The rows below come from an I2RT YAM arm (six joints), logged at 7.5 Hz.
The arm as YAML. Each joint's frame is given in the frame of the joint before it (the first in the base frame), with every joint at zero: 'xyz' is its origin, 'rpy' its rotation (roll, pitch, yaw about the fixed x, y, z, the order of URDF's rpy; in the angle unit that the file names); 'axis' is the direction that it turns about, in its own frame. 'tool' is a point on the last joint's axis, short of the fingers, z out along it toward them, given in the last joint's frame.
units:
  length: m
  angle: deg
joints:
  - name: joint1
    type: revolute
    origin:
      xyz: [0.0, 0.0, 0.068]
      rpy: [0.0, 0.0, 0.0]
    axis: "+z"
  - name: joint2
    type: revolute
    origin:
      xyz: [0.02, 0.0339, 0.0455]
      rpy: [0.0, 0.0, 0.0]
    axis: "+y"
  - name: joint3
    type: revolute
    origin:
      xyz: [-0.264, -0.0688, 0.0]
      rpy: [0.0, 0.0, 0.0]
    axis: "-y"
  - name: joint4
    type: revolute
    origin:
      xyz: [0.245, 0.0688, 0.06]
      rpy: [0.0, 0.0, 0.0]
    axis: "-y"
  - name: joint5
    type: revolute
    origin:
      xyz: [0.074, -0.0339, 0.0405]
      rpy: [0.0, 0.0, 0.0]
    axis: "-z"
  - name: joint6
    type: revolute
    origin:
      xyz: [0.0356, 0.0, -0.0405]
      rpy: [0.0, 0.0, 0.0]
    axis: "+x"
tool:
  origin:
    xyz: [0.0, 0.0, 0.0]
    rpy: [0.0, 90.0, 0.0]
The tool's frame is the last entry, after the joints.
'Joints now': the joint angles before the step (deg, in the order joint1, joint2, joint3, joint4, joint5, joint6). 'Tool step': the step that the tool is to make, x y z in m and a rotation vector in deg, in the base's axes. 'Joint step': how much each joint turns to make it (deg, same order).
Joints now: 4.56, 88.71, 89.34, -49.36, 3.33, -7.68
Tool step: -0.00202, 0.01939, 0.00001, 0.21, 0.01, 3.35
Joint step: 3.36, -0.01, 0.00, 0.00, -0.15, 0.15
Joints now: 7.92, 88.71, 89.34, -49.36, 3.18, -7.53
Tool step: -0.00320, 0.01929, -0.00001, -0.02, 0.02, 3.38
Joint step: 3.39, 0.00, 0.00, -0.03, 0.02, 0.00
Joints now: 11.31, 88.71, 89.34, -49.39, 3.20, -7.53
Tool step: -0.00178, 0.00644, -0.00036, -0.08, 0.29, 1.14
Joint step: 1.16, 0.00, 0.00, -0.30, 0.03, 0.00
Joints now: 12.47, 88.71, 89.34, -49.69, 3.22, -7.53
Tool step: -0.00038, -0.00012, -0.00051, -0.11, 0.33, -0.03
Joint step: 0.00, 0.02, 0.00, -0.33, 0.05, 0.00
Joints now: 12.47, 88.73, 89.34, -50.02, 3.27, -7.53
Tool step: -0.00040, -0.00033, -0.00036, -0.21, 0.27, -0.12
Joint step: -0.02, 0.00, 0.00, -0.31, 0.18, -0.02
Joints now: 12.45, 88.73, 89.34, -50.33, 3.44, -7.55
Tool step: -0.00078, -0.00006, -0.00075, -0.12, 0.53, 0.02
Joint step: 0.02, 0.00, -0.02, -0.52, 0.00, 0.00
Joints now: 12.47, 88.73, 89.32, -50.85, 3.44, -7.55
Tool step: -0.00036, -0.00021, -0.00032, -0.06, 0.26, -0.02
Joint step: -0.02, 0.00, 0.00, -0.27, 0.00, 0.00
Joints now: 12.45, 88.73, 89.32, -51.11, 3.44, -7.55
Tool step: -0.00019, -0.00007, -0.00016, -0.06, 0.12, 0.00
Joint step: 0.00, 0.00, 0.00, -0.13, 0.02, -0.02
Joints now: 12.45, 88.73, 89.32, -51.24, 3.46, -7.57
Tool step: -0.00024, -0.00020, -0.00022, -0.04, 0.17, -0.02
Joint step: -0.03, 0.00, -0.01, -0.17, 0.00, -0.01
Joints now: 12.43, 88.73, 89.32, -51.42, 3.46, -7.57
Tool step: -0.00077, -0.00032, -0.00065, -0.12, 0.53, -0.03
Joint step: -0.03, 0.00, 0.00, -0.54, 0.01, 0.00
